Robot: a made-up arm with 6 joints.
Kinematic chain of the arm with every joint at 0, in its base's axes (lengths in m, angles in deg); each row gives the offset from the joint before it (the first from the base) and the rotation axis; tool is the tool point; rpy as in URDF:
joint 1: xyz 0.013 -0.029 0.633 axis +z
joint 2: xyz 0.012 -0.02 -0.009 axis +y
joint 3: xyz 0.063 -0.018 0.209 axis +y
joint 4: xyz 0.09 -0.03 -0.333 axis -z
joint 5: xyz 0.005 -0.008 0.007 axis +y
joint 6: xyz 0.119 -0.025 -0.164 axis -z
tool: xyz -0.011 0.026 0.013 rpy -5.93 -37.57 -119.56
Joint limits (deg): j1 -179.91..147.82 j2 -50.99..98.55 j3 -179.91..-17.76 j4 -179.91..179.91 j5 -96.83..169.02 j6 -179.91..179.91
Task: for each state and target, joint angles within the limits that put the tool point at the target. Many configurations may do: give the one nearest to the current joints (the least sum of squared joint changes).
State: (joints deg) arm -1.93 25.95 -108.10 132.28 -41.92 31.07
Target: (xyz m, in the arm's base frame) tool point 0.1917 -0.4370 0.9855
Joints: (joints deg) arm -33.89 1.37 -121.22 119.74 -48.59 31.98
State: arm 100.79 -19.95 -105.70 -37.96 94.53 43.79
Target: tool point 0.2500 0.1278 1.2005
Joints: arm 77.72 -29.99 -117.00 -51.62 96.93 45.82
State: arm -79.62 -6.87 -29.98 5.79 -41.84 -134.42
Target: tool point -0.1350 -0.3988 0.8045
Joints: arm -87.29 -24.07 -17.76 12.39 -69.04 -134.48
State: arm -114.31 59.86 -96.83 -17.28 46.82 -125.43
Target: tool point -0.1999 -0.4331 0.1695
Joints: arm -100.84 70.64 -87.06 -15.18 48.45 -124.68
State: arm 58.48 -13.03 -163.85 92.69 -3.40 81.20
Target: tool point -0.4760 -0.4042 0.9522
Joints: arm 17.89 -50.99 -179.91 50.54 -7.26 79.57
